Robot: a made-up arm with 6 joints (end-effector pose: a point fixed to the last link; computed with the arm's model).
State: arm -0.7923 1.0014 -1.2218 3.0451 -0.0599 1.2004
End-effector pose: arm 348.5 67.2 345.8 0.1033 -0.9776 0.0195 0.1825
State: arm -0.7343 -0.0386 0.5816 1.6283 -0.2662 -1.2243
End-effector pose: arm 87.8 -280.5 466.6 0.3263 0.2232 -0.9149 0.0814
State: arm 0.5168 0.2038 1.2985 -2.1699 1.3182 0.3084
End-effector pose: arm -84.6 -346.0 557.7 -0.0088 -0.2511 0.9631 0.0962
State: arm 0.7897 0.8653 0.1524 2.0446 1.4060 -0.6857
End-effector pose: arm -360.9 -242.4 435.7 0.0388 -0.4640 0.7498 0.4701
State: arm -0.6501 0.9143 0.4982 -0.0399 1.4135 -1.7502
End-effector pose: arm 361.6 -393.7 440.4 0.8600 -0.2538 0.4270 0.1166
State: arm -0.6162 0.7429 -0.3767 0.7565 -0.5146 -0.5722
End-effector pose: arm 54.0 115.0 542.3 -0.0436 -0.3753 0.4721 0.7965
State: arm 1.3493 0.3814 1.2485 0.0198 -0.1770 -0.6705
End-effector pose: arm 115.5 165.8 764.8 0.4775 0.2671 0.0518 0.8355
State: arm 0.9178 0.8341 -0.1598 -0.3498 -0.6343 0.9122
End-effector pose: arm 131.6 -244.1 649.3 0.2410 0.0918 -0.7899 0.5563
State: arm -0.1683 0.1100 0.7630 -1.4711 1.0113 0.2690
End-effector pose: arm 376.3 -254.5 505.1 0.2622 0.4378 -0.7193 0.4714
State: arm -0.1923 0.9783 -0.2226 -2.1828 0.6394 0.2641
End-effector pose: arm 348.0 -280.6 198.5 0.5209 0.7003 -0.4878 0.0190
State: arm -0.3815 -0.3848 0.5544 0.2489 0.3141 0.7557
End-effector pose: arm 221.1 298.6 623.8 -0.1317 0.1929 -0.0677 0.9700
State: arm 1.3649 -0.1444 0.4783 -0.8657 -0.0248 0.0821
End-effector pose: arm 224.5 -191.1 530.2 0.3099 0.3617 -0.7618 0.4391
